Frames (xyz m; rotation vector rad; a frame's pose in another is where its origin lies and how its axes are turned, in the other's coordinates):
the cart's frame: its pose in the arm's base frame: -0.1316 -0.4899 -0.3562 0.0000 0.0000 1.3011
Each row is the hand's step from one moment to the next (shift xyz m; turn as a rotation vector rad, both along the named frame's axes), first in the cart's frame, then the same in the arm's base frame.
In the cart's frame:
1: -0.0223 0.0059 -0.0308 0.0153 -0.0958 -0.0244
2: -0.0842 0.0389 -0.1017 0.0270 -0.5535 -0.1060
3: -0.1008 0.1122 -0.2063 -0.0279 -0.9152 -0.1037
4: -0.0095 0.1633 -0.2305 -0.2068 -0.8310 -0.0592
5: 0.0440 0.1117 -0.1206 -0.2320 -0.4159 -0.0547
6: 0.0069 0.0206 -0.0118 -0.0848 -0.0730 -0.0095
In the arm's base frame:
1: -0.0116 -0.0199 -0.0308 0.0964 -0.0108 -0.0244
2: -0.0599 -0.0708 -0.1017 0.5407 -0.1214 -0.1060
3: -0.1350 -0.0673 -0.2063 0.8747 -0.2707 -0.1037
4: -0.1599 0.0344 -0.2305 0.7459 -0.4207 -0.0592
5: -0.0959 0.0722 -0.1206 0.3391 -0.3344 -0.0547
6: -0.0180 0.0121 -0.0118 0.0478 -0.1012 -0.0095

